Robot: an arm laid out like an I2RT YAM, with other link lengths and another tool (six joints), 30 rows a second.
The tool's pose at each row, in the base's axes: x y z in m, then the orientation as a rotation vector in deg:
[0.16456 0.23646 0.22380 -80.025 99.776 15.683]
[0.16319 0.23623 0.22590 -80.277 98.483 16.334]
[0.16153 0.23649 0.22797 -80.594 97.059 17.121]
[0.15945 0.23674 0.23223 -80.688 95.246 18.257]
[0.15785 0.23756 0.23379 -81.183 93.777 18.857]
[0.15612 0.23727 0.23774 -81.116 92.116 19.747]
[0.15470 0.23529 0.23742 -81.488 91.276 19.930]
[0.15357 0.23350 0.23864 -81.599 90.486 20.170]
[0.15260 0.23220 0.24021 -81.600 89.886 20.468]
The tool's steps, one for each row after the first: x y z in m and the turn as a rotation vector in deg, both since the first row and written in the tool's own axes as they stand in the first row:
[-0.00137 0.00043 -0.00207 -0.260 -1.104 -0.559]
[-0.00305 0.00129 -0.00395 -0.623 -2.326 -1.170]
[-0.00631 0.00180 -0.00736 -0.999 -4.055 -1.745]
[-0.00801 0.00297 -0.00855 -1.369 -5.155 -2.543]
[-0.01068 0.00308 -0.01194 -1.556 -6.737 -3.049]
[-0.00908 0.00375 -0.01369 -1.733 -7.262 -3.612]
[-0.00874 0.00371 -0.01611 -1.800 -7.882 -3.995]
[-0.00898 0.00359 -0.01835 -1.875 -8.432 -4.201]

